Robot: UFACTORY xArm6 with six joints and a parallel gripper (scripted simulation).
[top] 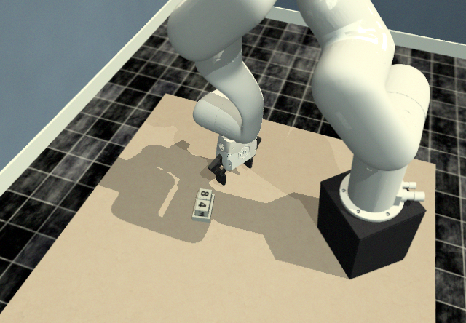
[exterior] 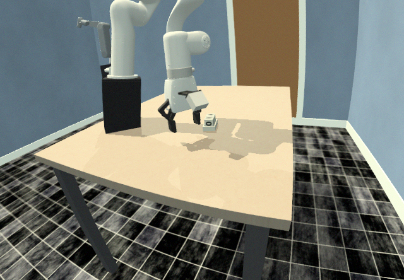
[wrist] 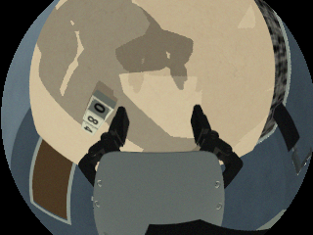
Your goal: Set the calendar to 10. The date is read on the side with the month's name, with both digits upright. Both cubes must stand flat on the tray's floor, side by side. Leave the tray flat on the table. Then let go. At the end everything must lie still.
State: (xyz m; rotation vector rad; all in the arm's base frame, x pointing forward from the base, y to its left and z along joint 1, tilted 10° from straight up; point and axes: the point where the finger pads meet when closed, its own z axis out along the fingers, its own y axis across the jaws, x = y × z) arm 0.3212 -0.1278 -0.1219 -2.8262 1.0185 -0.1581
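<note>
The white cube is 6 cm ahead of my hand, 8 cm to the left of it and 2 cm below it. The rest, counted from my hand: tray: 6 cm ahead, 10 cm to the left, 4 cm below.
</note>
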